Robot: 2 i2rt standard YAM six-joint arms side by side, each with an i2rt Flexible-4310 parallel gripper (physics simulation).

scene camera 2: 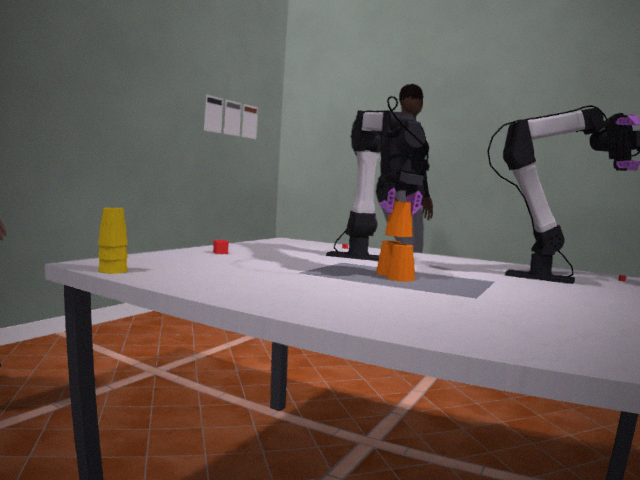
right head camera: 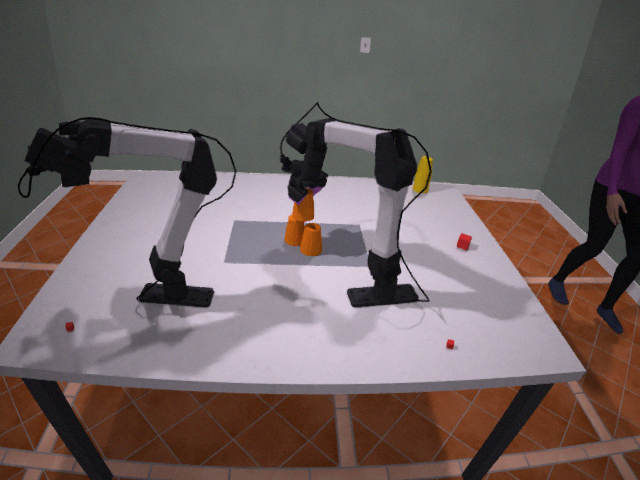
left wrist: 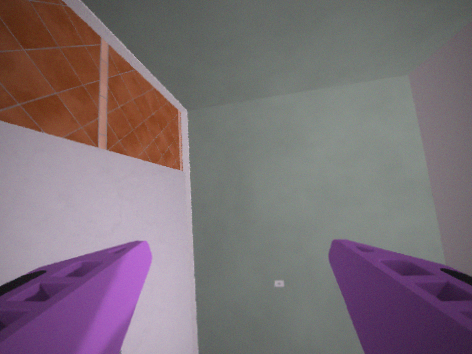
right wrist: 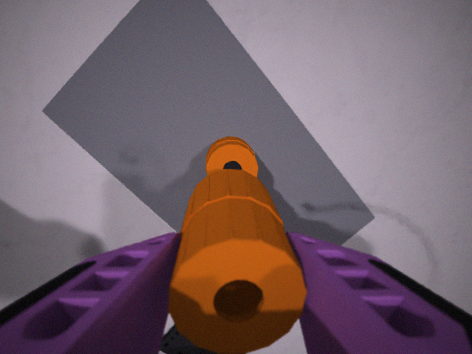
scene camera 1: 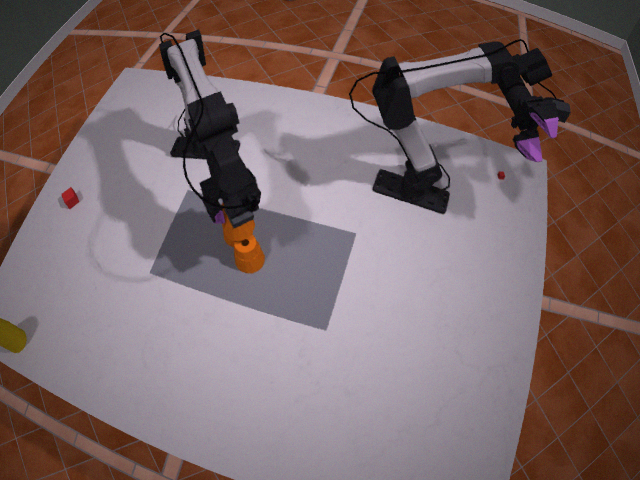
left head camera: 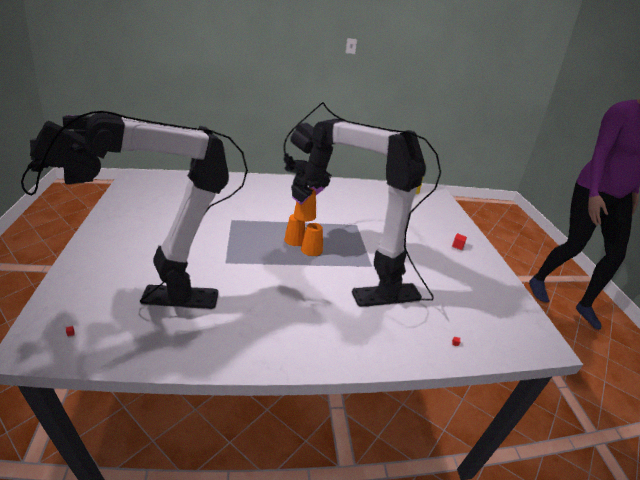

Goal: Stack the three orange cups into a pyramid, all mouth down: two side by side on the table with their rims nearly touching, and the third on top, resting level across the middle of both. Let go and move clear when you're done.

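Pixels of known places: left gripper, fingertip midpoint: (scene camera 2: 638, 143) (left wrist: 239, 248) (scene camera 1: 546, 150); right gripper, fingertip midpoint: (scene camera 2: 401, 214) (right head camera: 303, 200) (right wrist: 233, 240) (left head camera: 305, 200); left arm's base, origin of the base link: (scene camera 2: 539, 278) (right head camera: 176, 296) (scene camera 1: 411, 192) (left head camera: 180, 297); right arm's base, origin of the base link: (scene camera 2: 357, 257) (right head camera: 382, 296) (right wrist: 212, 353) (left head camera: 386, 295).
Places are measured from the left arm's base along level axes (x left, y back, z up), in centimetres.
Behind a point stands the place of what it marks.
One orange cup (left head camera: 295, 233) @(x -31.2, y -28.4, z 4.6 cm) (right head camera: 294, 233) @(x -31.2, y -28.4, z 4.6 cm) (scene camera 1: 249, 260) @(x -29.9, y -33.8, z 5.3 cm) (scene camera 2: 403, 264) @(x -30.0, y -34.1, z 4.2 cm) (right wrist: 231, 154) @(x -30.3, y -32.4, z 8.7 cm) and a second orange cup (left head camera: 312, 241) @(x -36.4, y -23.4, z 5.1 cm) (right head camera: 311, 241) @(x -36.8, y -23.4, z 5.2 cm) (scene camera 2: 384, 259) @(x -37.3, y -29.3, z 4.1 cm) stand mouth down, close side by side on the grey mat (left head camera: 248, 248) @(x -16.4, y -25.0, z 0.0 cm) (scene camera 1: 310, 289) @(x -15.5, y -33.6, z 0.0 cm). My right gripper (scene camera 2: 401, 207) @(x -33.4, y -29.6, z 16.3 cm) (right wrist: 233, 240) @(x -33.4, y -29.6, z 16.3 cm) is shut on the third orange cup (left head camera: 305, 210) @(x -33.5, y -26.2, z 14.5 cm) (right head camera: 303, 210) @(x -33.7, y -26.2, z 14.5 cm) (scene camera 2: 399, 222) @(x -32.6, y -32.2, z 14.4 cm) (right wrist: 237, 257) @(x -32.3, y -30.5, z 19.5 cm), mouth down, nearly upright. It hangs just above the two, with a small gap in scene camera 2. The second cup is hidden in the right wrist view. My left gripper (scene camera 1: 543, 143) @(x 24.3, y -6.6, z 39.4 cm) (left wrist: 239, 248) @(x 24.3, y -6.6, z 39.4 cm) is open and empty, raised far from the cups.
A stack of yellow cups (right head camera: 422, 175) @(x -84.1, y -75.4, z 8.3 cm) (scene camera 2: 112, 240) @(x -82.8, y -80.4, z 7.8 cm) stands near the table edge. A larger red cube (left head camera: 459, 241) @(x -90.3, y -32.0, z 3.1 cm) (scene camera 1: 70, 197) @(x -89.6, y -34.3, z 3.9 cm) (scene camera 2: 220, 246) @(x -90.0, y -35.3, z 2.4 cm) and two small red cubes (left head camera: 70, 330) @(x 23.8, y 16.2, z 1.6 cm) (left head camera: 455, 341) @(x -72.3, y 14.2, z 1.4 cm) lie on the table. A person in purple (left head camera: 615, 144) stands beyond it.
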